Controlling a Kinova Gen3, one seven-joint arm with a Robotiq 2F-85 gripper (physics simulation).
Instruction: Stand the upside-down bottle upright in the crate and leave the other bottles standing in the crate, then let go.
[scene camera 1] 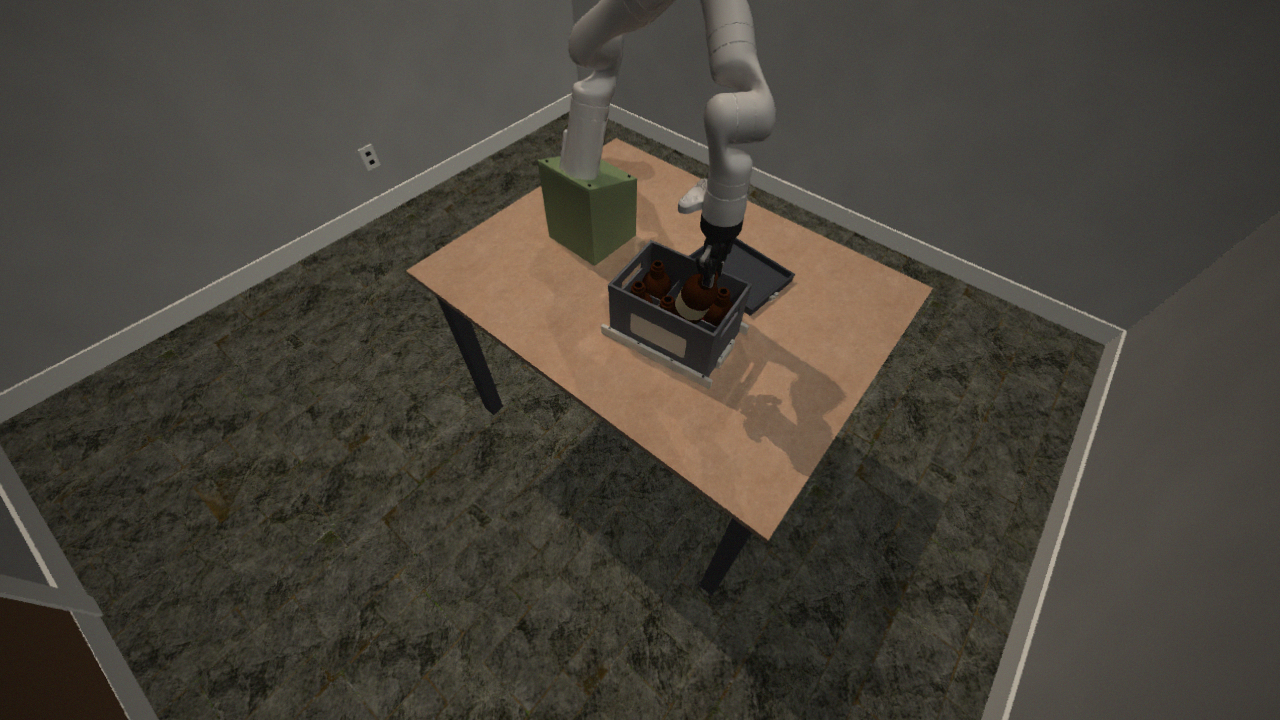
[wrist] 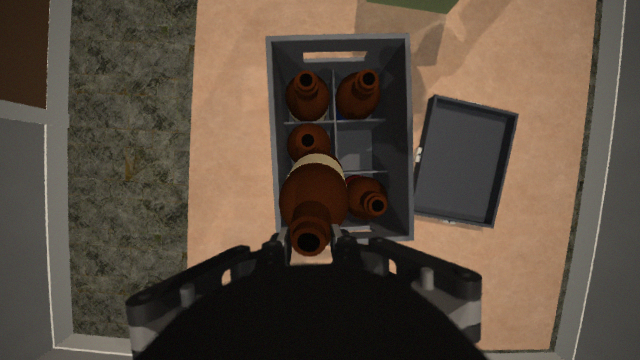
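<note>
My gripper (scene camera 1: pixel 710 275) (wrist: pixel 310 236) is shut on the neck of a brown bottle (scene camera 1: pixel 698 291) (wrist: pixel 314 192) with a cream label. This bottle is held mouth up at the open top of the dark grey crate (scene camera 1: pixel 698 349) (wrist: pixel 409 150), its lower part hidden. In the wrist view it covers the lower-left part of the crate, close to a bottle (wrist: pixel 309 142) in the middle of the left column. Two bottles (wrist: pixel 307 102) (wrist: pixel 358 100) stand at the upper end. Another bottle (scene camera 1: pixel 718 308) (wrist: pixel 365 197), leaning slightly in appearance, is right of the held one. The middle-right compartment is empty.
A shallow dark grey tray (scene camera 1: pixel 762 268) (wrist: pixel 460 165) lies beside the crate. Pale rails (scene camera 1: pixel 657 356) run along the crate's base. A green box (scene camera 1: pixel 590 214) (wrist: pixel 420 4) carries the arm's base. The crate's walls and dividers (wrist: pixel 360 121) stand around the bottles.
</note>
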